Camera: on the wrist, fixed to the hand. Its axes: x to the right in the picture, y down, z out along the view.
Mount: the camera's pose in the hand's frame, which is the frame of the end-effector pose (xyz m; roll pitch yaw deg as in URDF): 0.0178 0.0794 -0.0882 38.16 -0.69 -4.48
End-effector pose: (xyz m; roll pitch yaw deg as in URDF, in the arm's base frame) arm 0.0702 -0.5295 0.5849 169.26 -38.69 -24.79
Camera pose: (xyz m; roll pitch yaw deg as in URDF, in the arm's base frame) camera -0.0006 -0.5646 0.6752 -155.90 -37.05 -19.43
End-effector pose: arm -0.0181 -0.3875 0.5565 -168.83 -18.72 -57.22
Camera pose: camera -0.1012 -0.4339 0.6296 -132.24 -18.85 -52.43
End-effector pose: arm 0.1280 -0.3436 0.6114 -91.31 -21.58 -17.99
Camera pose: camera 0.1430 -0.4431 0.5460 -53.53 -26.04 -17.11
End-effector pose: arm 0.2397 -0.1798 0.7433 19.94 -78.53 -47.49
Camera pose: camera 0.3563 -0.1520 0.7496 77.61 -76.89 -67.47
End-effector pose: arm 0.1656 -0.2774 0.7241 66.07 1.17 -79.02
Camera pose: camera 0.2799 -0.2741 0.7605 104.07 4.98 -81.48
